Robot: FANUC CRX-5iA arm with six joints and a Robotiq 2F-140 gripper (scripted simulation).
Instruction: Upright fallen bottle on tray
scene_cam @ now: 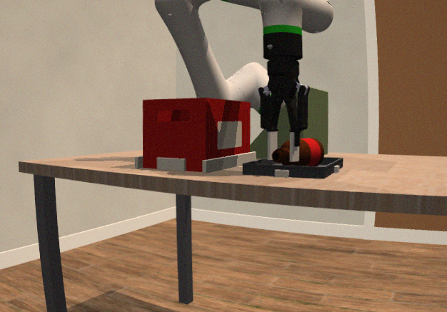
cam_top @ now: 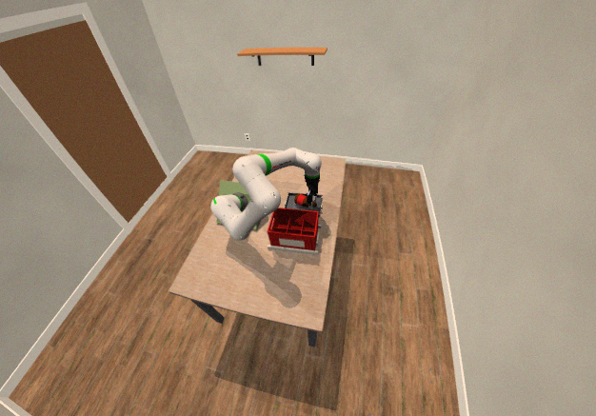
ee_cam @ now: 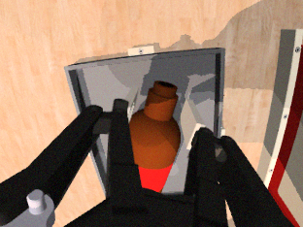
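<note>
My hand is 50 mm past the brown bottle, 20 mm to the right of it and 20 mm above it. From my hand the other things lie so: dark tray: 70 mm behind, 50 mm below, 20 mm to the left; then red crate: 260 mm to the right, 80 mm behind, 20 mm above.
</note>
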